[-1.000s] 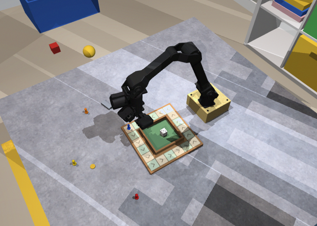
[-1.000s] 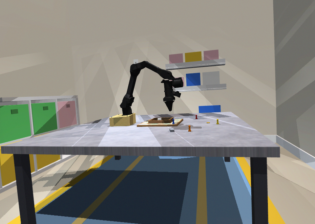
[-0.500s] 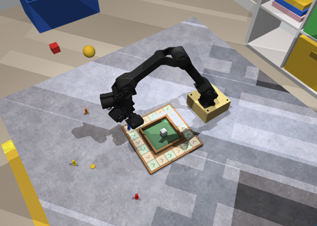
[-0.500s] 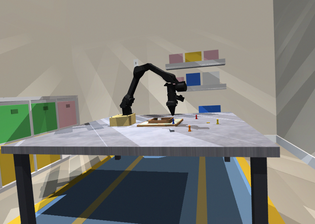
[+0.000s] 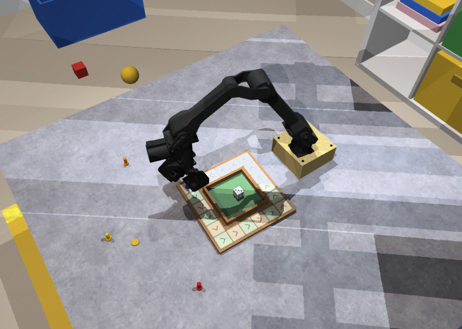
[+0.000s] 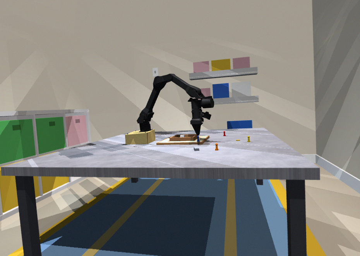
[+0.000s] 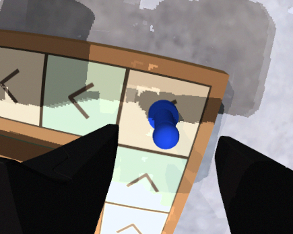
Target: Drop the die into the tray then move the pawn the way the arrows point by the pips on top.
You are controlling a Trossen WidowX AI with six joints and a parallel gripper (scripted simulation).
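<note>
The blue pawn lies 2 cm below my gripper tip. The rest, counted from my gripper tip: small grey block (19 cm to the right, 4 cm below, 4 cm ahead); then white die (14 cm behind, 10 cm to the left, 2 cm below); then green dice tray (13 cm behind, 10 cm to the left, 4 cm below).
</note>
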